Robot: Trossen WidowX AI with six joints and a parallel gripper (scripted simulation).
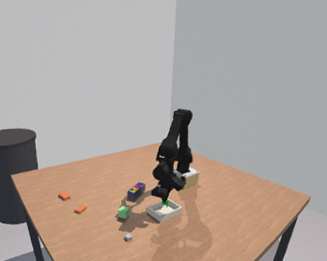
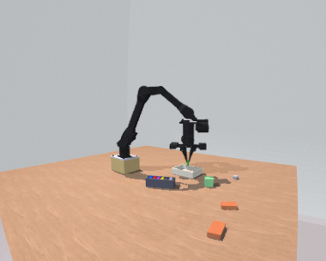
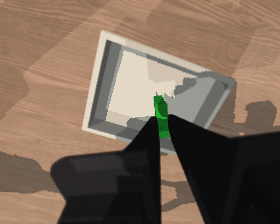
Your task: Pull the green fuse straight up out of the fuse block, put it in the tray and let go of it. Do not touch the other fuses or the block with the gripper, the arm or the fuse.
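Right now my gripper tip is 1 cm above the green fuse. The rest, counted from my gripper tip: white tray (6 cm below); green cube (18 cm ahead, 6 cm to the right, 4 cm below); small grey cube (23 cm ahead, 10 cm to the left, 6 cm below).
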